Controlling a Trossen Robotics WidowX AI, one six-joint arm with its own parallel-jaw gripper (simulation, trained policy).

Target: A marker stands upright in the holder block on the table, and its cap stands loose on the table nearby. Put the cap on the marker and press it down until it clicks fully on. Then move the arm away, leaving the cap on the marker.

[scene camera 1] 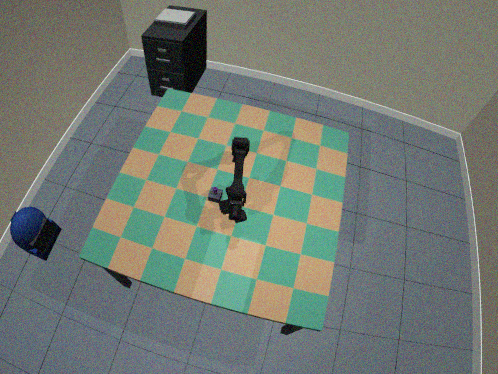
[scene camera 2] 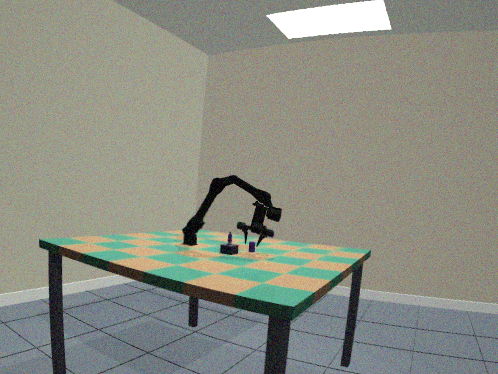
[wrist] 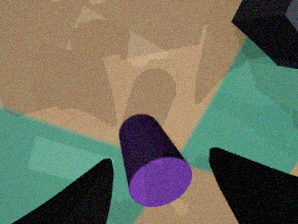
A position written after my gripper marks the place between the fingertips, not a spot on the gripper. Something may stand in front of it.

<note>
In view: my gripper (wrist: 161, 160) and a purple cap (wrist: 156, 173).
</note>
